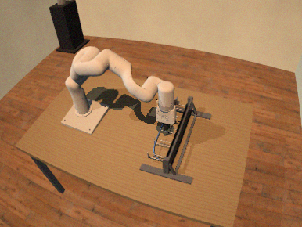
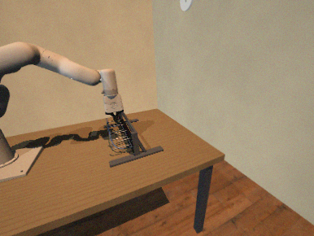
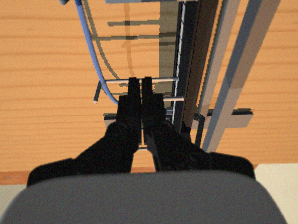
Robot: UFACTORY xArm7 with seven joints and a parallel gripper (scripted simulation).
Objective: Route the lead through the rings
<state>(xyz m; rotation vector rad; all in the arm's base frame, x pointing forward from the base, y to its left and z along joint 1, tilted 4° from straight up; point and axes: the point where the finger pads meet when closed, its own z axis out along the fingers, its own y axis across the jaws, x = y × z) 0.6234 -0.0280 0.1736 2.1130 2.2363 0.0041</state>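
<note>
My hand is 6 cm short of the dark rack, 5 cm to the right of it and 10 cm above it.
</note>
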